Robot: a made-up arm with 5 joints.
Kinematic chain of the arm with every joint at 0, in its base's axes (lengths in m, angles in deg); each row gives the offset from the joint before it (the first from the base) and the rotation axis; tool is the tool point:
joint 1: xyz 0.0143 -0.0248 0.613 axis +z
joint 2: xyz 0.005 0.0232 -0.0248 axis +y
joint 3: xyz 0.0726 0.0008 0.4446 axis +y
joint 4: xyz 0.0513 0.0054 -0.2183 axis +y
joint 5: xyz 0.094 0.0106 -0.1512 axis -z
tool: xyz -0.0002 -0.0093 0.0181
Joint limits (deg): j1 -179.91..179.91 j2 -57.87..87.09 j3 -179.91..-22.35 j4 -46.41..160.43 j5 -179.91..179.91
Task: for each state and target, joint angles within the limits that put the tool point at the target. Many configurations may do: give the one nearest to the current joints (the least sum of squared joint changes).
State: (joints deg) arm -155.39 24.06 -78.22 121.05 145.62
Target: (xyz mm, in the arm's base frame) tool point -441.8 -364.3 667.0
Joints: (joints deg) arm -148.17 40.90 -104.90 98.90 146.68
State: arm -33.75 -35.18 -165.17 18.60 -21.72
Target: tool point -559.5 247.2 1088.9
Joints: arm -22.54 -48.24 -179.91 9.41 -21.58
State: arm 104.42 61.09 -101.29 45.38 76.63
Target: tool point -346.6 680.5 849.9
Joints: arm 114.36 57.29 -147.57 21.79 75.67
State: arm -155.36 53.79 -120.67 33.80 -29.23
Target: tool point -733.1 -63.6 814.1
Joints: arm -179.46 43.39 -118.44 35.70 -28.79
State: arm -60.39 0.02 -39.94 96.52 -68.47
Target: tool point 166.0 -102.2 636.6
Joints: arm -39.45 25.78 -22.35 87.97 -69.92
